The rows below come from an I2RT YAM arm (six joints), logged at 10 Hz.
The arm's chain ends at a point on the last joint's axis. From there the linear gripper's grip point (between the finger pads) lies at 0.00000 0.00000 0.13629 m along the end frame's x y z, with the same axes.
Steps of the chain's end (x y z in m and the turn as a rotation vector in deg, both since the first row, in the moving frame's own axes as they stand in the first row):
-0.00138, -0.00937, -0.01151, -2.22, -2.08, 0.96
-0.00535, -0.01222, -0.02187, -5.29, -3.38, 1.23
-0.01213, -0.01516, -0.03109, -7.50, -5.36, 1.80
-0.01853, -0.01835, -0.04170, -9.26, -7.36, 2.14
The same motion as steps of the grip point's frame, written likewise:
-0.00637, -0.00413, -0.01170, -2.22, -2.08, 0.96
-0.01351, 0.00025, -0.02269, -5.29, -3.38, 1.23
-0.02510, 0.00240, -0.03285, -7.50, -5.36, 1.80
-0.03632, 0.00319, -0.04459, -9.26, -7.36, 2.14

